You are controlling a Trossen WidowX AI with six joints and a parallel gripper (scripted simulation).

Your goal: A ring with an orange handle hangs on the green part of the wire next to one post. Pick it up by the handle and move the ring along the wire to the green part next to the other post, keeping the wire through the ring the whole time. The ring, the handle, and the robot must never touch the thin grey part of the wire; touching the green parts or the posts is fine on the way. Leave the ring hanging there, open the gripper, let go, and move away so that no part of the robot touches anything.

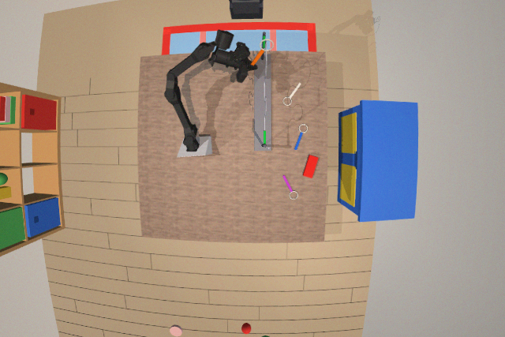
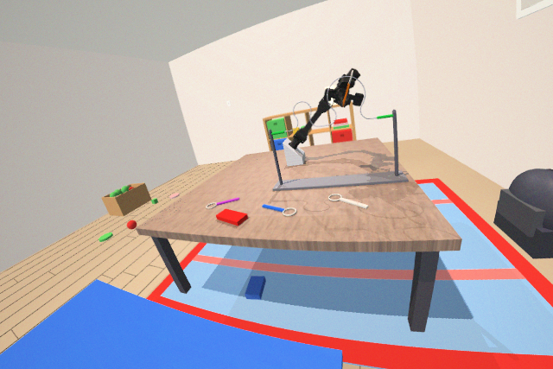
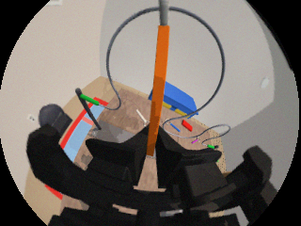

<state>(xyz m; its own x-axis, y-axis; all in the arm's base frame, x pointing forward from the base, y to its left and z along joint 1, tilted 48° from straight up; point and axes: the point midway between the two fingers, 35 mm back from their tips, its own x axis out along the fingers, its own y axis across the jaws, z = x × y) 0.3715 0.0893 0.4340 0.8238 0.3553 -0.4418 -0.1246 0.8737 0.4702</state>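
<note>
Now: the orange-handled ring 8 cm above my gripper tip, 3 cm to the left of it and 2 cm ahead of it. Also, from my gripper tip: red block (50 cm to the right, 35 cm below, 35 cm ahead); then white-handled ring (35 cm below, 22 cm ahead, 4 cm to the right); then blue-handled ring (35 cm below, 30 cm to the right, 28 cm ahead).
</note>
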